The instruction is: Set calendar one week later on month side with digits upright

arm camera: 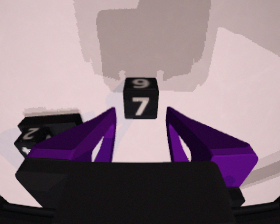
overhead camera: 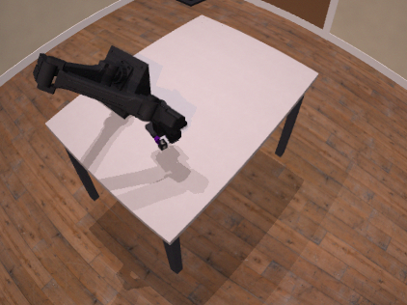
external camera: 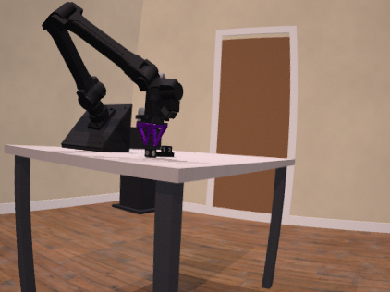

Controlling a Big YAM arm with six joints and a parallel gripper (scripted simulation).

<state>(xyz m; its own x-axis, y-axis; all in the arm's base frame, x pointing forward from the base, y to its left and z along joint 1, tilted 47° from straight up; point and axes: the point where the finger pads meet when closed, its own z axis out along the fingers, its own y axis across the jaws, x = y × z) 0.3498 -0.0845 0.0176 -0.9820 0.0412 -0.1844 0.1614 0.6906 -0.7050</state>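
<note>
My hand is 3 cm above the black date cube. Also, from my hand: black tray 3 cm behind, 11 cm to the left, 4 cm below.
</note>
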